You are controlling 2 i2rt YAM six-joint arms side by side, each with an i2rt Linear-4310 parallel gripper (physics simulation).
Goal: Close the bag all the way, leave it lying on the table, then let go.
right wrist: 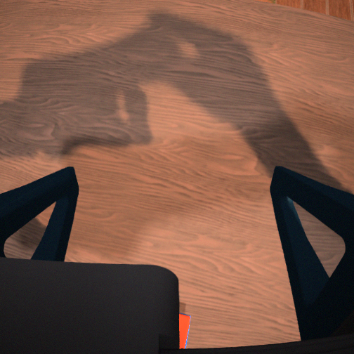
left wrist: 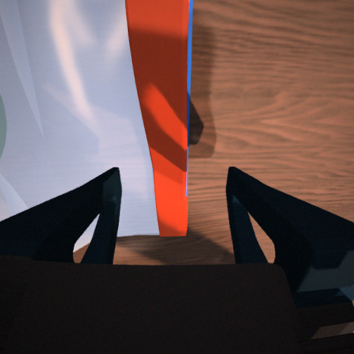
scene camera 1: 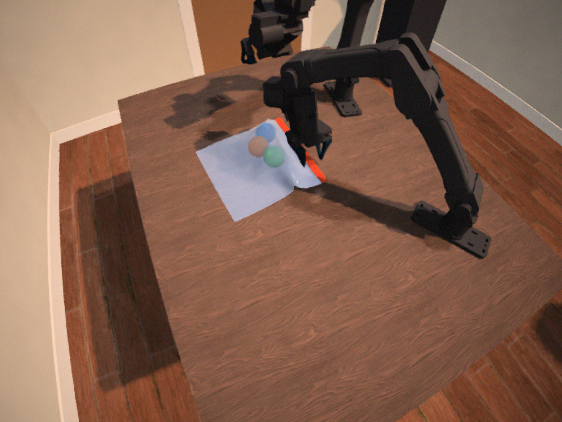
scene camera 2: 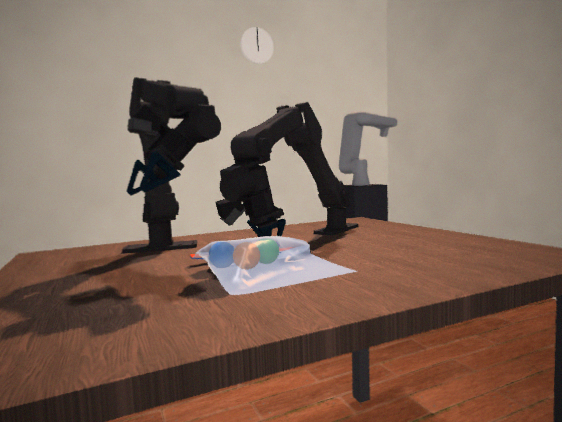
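Observation:
A translucent pale bag point(scene camera 1: 235, 185) point(scene camera 2: 295, 272) point(left wrist: 95, 165) lies on the table with a blue ball point(scene camera 1: 265, 132) point(scene camera 2: 221, 254), an orange ball point(scene camera 1: 258, 146) point(scene camera 2: 246, 256) and a green ball point(scene camera 1: 274, 156) point(scene camera 2: 268, 251) inside. Its red strip point(scene camera 1: 317, 171) point(left wrist: 165, 125) point(right wrist: 184, 331) runs along the mouth; a thin blue edge point(left wrist: 190, 55) shows beside it in the left wrist view. My left gripper point(scene camera 1: 312, 160) point(scene camera 2: 269, 234) point(left wrist: 173, 178) is partly open, fingertips apart on either side of the strip near its end. My right gripper point(scene camera 2: 142, 184) point(right wrist: 174, 177) is wide open and empty, high above the table.
The wooden table point(scene camera 1: 310, 300) point(scene camera 2: 400, 280) carries both arm bases; the left arm's base plate point(scene camera 1: 477, 241) point(scene camera 2: 322, 231) is at the right. A grey arm point(scene camera 2: 351, 145) stands on a dark block point(scene camera 2: 370, 202) behind the table.

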